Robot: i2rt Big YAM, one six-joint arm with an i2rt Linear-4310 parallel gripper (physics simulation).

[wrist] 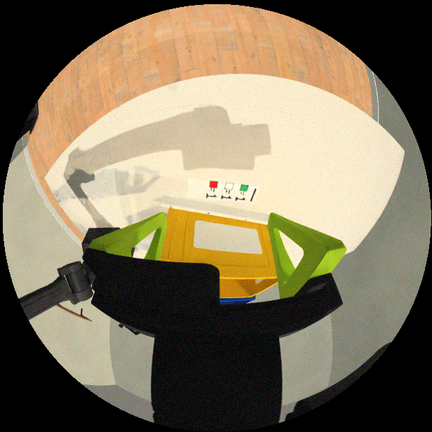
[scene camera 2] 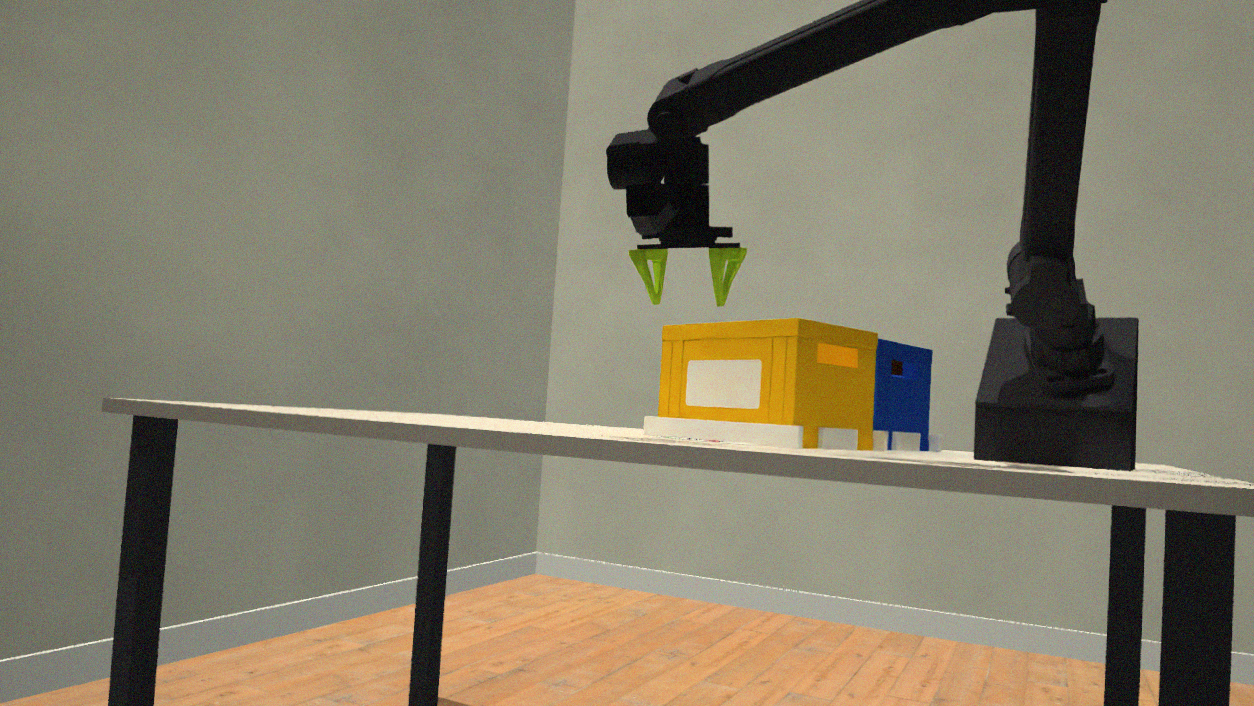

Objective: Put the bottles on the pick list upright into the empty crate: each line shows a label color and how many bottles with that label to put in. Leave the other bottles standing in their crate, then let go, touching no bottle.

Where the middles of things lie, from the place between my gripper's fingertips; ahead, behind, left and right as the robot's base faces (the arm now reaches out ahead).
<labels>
Right now my hand is 180 mm above the pick list (wrist: 196,188), 110 mm to the left of it and 10 mm past it. Round my hand: white strip (scene camera 2: 789,436) 160 mm to the right, 160 mm below, 10 mm behind.
</labels>
